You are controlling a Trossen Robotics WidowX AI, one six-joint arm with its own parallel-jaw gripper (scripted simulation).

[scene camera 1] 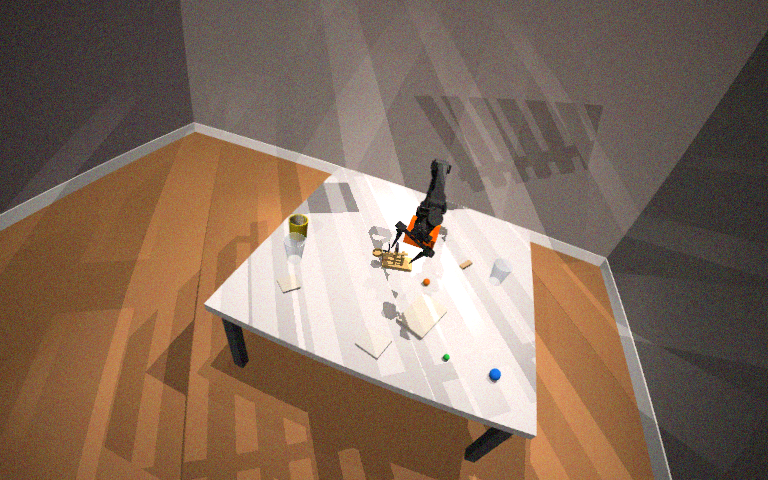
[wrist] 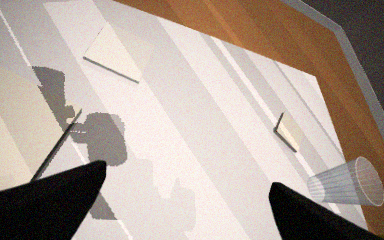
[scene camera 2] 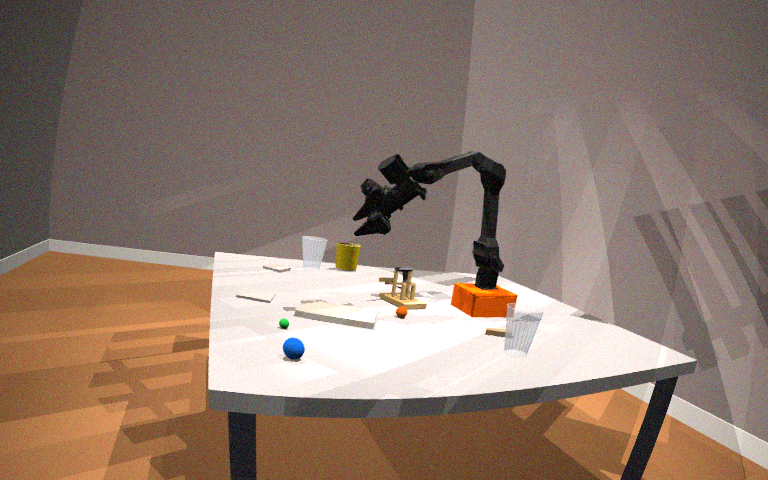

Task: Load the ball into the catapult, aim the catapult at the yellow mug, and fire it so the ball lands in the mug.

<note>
The gripper (scene camera 2: 354,227) is open, holding nothing. Further things: a small wooden catapult (scene camera 2: 406,298), a clear cup (scene camera 2: 313,247) and a clear cup (scene camera 2: 522,321).
The gripper shows as well in scene camera 1 (scene camera 1: 400,255) and in the wrist view (wrist: 189,179). The wrist view does not show the small wooden catapult: it is out of frame.
</note>
